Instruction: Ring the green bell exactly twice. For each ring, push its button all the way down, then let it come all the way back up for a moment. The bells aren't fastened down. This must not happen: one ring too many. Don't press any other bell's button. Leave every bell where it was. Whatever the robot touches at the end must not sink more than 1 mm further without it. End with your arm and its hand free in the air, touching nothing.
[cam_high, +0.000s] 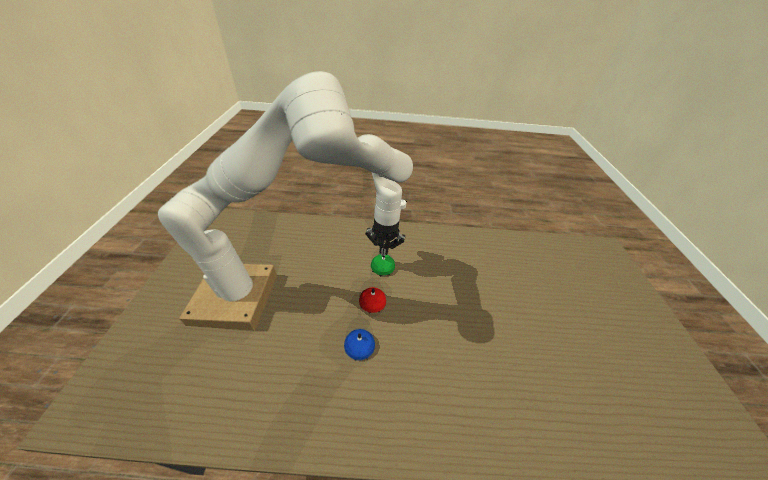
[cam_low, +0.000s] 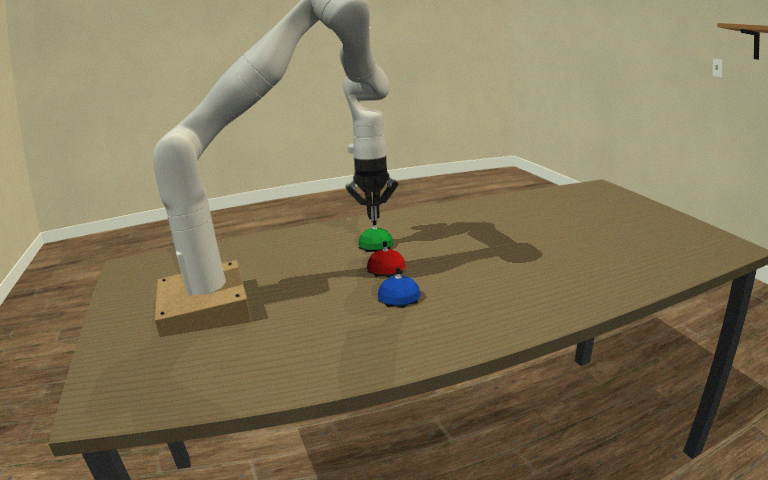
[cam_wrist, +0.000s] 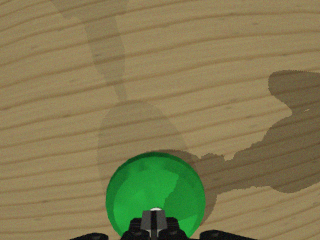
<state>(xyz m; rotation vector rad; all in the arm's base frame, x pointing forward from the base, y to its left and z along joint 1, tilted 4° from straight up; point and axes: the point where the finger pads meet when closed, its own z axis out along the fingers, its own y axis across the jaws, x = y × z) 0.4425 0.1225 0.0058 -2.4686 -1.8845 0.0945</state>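
The green bell is 50 mm below my hand. Also, from my hand: red bell 140 mm to the right, 50 mm below, 40 mm behind; blue bell 280 mm to the right, 80 mm behind, 50 mm below.
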